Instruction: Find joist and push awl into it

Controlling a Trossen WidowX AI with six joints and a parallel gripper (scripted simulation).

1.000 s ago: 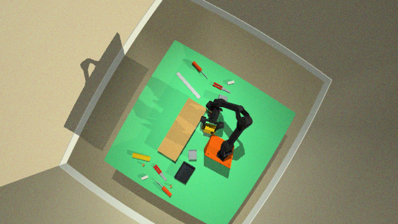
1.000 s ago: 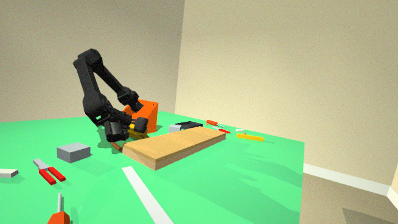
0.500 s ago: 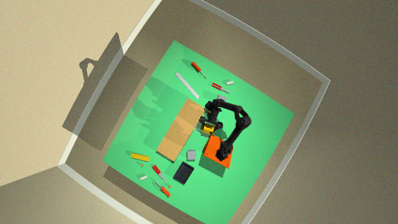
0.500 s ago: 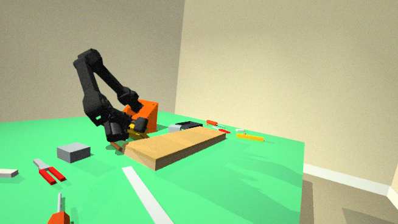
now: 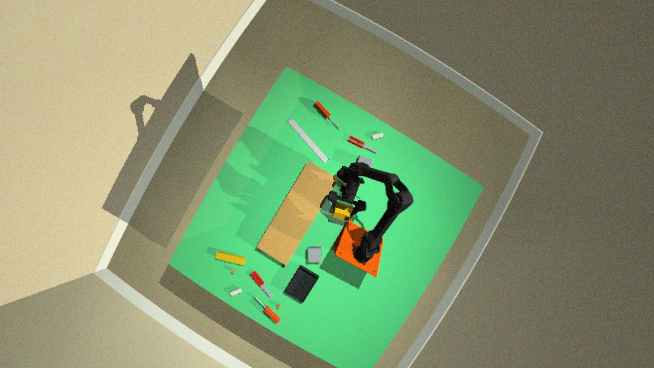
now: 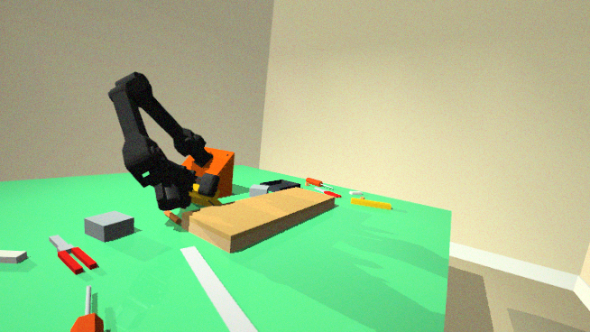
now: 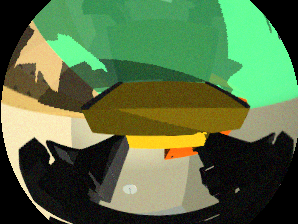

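My gripper tip is 10 mm to the left of the yellow stud finder, 10 mm past it and 10 mm above it. The rest, counted from my gripper tip: awl: 130 mm to the right, 60 mm below, 20 mm ahead; then white ruler: 380 mm ahead, 200 mm to the right, 60 mm below; then dark tray: 420 mm to the left, 70 mm behind, 50 mm below.
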